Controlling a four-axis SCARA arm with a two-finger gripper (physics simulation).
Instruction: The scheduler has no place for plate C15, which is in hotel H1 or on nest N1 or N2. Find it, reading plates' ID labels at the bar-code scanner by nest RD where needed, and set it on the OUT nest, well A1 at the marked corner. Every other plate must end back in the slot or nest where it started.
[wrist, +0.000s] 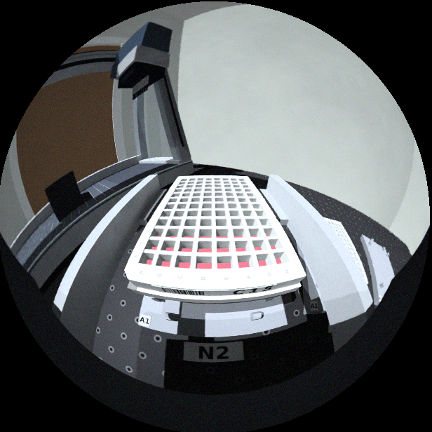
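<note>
Plate C15 (215, 272), white with square wells and red in some of them, shows its bar code and C15 label on its near edge. My gripper (213, 181) is shut on plate C15, with one long pale finger along each side. The plate is level and raised above nest N2 (245, 324), whose pale base shows below its near edge. The N2 label (213, 352) lies in front of the nest, and an A1 tag (144, 320) is at its near left corner. The OUT nest and hotel H1 cannot be made out.
Another white plate (347, 245) is on the right, partly hidden by the right finger, beside a pale nest part (377, 267). A second A1 tag (314, 305) shows below that finger. A blue and grey head on a post (145, 55) stands at upper left, above a black panel (62, 195).
</note>
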